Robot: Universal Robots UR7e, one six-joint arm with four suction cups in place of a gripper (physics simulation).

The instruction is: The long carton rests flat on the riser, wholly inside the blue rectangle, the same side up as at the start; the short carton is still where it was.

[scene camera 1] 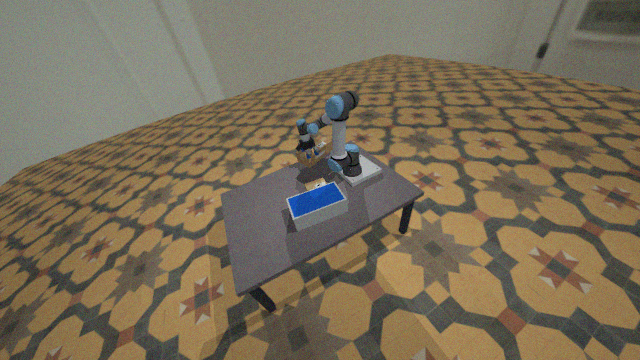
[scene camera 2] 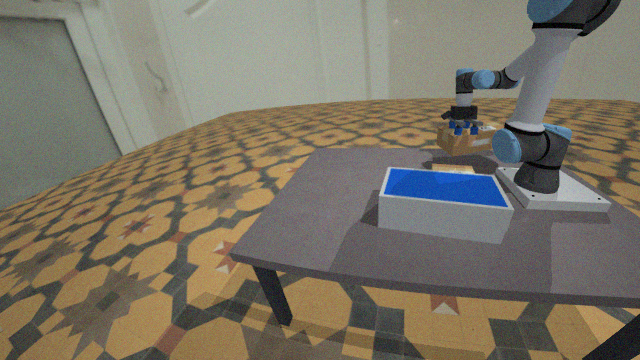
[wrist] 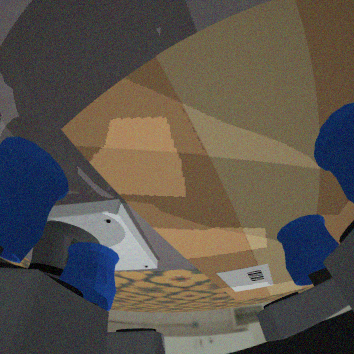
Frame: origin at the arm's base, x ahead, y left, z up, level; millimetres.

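Seen in the pictures: end effector, tool point: (scene camera 2: pixel 462 131) (wrist: pixel 190 207); arm's base, origin of the base link: (scene camera 1: pixel 352 171) (scene camera 2: pixel 534 184) (wrist: pixel 68 239).
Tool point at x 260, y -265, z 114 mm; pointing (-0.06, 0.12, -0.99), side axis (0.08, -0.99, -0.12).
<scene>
Offsets run from my tool point to a thing's top centre. Level surfaces: height alone.
My suction gripper (scene camera 1: pixel 310 151) (scene camera 2: pixel 463 128) (wrist: pixel 190 215) has its blue cups on the top of the long carton @(dx -62, dy -84, dz +20 mm) (scene camera 1: pixel 311 161) (scene camera 2: pixel 456 145) (wrist: pixel 250 100) and holds it above the back of the table, roughly level. A dark shadow lies on the table below it. The white riser @(dx +119, dy +508, dz -28 mm) (scene camera 1: pixel 322 218) (scene camera 2: pixel 445 219) stands nearer the front, and the blue rectangle @(dx +119, dy +508, dz -28 mm) (scene camera 1: pixel 316 200) (scene camera 2: pixel 445 188) on its top is bare. The short carton @(dx +69, dy +355, dz -46 mm) (scene camera 1: pixel 313 184) (scene camera 2: pixel 452 168) sits on the table just behind the riser, which partly hides it. The short carton cannot be made out in the wrist view.
The arm's white base plate (scene camera 1: pixel 371 171) (scene camera 2: pixel 575 192) (wrist: pixel 140 252) is on the grey table @(dz -148 mm) (scene camera 1: pixel 260 225) (scene camera 2: pixel 315 195), to the right of the riser and close to the held carton's right end in scene camera 2. The upright arm (scene camera 1: pixel 338 137) (scene camera 2: pixel 540 85) rises from it.
</scene>
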